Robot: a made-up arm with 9 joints.
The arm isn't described. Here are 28 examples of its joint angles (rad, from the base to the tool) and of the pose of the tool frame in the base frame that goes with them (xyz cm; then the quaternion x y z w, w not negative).
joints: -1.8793 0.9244 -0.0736 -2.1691 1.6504 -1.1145 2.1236 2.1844 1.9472
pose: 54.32 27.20 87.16 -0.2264 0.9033 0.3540 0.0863
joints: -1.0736 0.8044 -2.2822 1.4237 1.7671 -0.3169 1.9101 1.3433 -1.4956
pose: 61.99 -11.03 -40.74 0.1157 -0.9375 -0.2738 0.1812
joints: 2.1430 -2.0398 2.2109 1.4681 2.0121 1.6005 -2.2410 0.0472 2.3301
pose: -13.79 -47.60 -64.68 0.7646 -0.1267 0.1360 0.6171
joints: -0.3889 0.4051 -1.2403 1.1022 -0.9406 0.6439 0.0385 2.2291 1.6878
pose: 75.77 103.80 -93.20 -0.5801 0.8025 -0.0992 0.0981
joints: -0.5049 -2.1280 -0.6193 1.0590 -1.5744 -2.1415 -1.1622 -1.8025 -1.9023
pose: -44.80 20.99 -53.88 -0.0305 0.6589 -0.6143 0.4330
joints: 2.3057 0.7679 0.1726 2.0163 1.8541 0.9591 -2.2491 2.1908 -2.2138
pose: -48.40 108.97 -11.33 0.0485 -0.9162 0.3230 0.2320
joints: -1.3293 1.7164 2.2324 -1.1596 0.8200 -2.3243 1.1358 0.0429 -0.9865
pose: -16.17 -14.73 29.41 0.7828 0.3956 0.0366 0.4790
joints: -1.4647 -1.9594 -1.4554 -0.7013 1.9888 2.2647 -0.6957 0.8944 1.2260
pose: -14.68 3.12 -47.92 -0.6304 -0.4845 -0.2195 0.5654
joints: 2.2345 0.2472 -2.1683 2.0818 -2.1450 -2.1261 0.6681 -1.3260 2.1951
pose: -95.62 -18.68 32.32 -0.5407 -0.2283 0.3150 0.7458
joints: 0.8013 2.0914 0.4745 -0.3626 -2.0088 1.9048 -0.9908 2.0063 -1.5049
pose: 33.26 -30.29 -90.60 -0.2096 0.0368 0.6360 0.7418
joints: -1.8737 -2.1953 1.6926 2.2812 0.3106 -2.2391 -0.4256 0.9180 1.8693
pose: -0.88 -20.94 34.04 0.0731 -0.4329 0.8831 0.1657
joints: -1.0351 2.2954 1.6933 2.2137 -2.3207 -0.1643 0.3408 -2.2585 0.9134
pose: -75.79 -61.99 25.92 -0.8514 -0.2103 0.3559 0.3228
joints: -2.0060 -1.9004 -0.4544 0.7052 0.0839 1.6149 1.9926 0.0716 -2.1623
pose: 62.98 -46.58 -20.09 0.2669 -0.8480 0.0196 0.4574
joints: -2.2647 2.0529 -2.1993 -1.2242 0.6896 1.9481 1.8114 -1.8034 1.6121
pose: 45.83 -16.31 29.84 -0.0742 -0.9089 -0.4080 0.0449
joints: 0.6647 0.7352 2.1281 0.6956 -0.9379 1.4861 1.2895 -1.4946 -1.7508
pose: -22.89 21.57 66.45 0.6208 0.3416 -0.4593 0.5358
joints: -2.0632 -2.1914 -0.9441 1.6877 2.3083 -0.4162 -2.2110 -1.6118 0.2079
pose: 72.90 -58.22 102.77 -0.4886 0.1457 0.4569 0.7289
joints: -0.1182 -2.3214 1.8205 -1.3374 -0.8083 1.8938 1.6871 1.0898 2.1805
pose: 33.78 -9.50 -57.73 -0.1012 -0.9171 0.0459 0.3829
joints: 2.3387 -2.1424 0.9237 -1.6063 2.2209 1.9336 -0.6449 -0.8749 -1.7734
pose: 0.60 63.75 69.49 0.7783 0.0620 -0.3577 0.5123
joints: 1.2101 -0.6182 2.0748 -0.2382 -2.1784 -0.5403 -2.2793 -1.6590 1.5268
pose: 23.49 1.40 71.26 -0.4249 0.5102 -0.1087 0.7398
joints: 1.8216 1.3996 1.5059 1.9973 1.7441 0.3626 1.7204 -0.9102 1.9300
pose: 9.40 34.94 -16.18 0.5480 0.0109 -0.6005 0.5822
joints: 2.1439 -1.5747 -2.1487 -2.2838 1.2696 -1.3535 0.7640 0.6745 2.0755
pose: -69.35 8.44 20.71 0.7076 0.5779 -0.1053 0.3928
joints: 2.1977 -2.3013 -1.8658 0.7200 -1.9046 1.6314 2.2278 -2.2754 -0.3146
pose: -73.50 -45.18 70.48 -0.4938 -0.2864 0.6709 0.4733
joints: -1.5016 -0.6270 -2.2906 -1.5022 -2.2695 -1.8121 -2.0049 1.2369 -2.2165
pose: 14.90 -21.82 -14.38 -0.5721 0.3299 -0.5358 0.5261
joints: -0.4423 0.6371 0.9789 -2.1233 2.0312 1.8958 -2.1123 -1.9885 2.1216
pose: 67.70 33.94 35.53 -0.6555 0.2190 -0.2884 0.6627
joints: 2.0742 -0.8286 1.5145 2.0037 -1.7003 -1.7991 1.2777 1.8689 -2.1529
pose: 23.50 25.19 -28.52 0.1067 -0.6050 -0.5688 0.5468
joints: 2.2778 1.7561 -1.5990 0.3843 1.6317 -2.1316 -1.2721 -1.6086 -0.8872
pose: 27.54 28.36 -0.55 -0.0071 -0.6975 0.5428 0.4678
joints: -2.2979 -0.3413 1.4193 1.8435 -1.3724 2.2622 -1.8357 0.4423 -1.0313
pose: -84.07 25.82 56.46 0.8492 0.4393 0.0869 0.2798
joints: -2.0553 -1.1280 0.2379 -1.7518 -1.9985 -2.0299 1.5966 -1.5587 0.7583
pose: -5.24 27.75 36.41 -0.7943 0.2999 0.1628 0.5026
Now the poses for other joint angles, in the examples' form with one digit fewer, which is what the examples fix.
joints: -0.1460 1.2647 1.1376 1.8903 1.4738 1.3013 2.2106 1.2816 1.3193
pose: 95.5 36.2 81.7 0.060 0.917 -0.266 0.291
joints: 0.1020 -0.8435 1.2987 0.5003 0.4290 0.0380 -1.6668 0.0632 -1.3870
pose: 11.1 -60.8 -11.1 -0.001 -0.661 -0.639 0.394
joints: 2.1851 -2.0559 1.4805 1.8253 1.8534 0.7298 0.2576 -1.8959 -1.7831
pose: 86.5 2.1 -14.1 0.333 0.245 -0.895 0.165
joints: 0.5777 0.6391 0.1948 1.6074 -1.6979 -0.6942 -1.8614 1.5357 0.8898
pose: 88.4 -20.1 -26.4 0.603 0.786 0.021 0.135
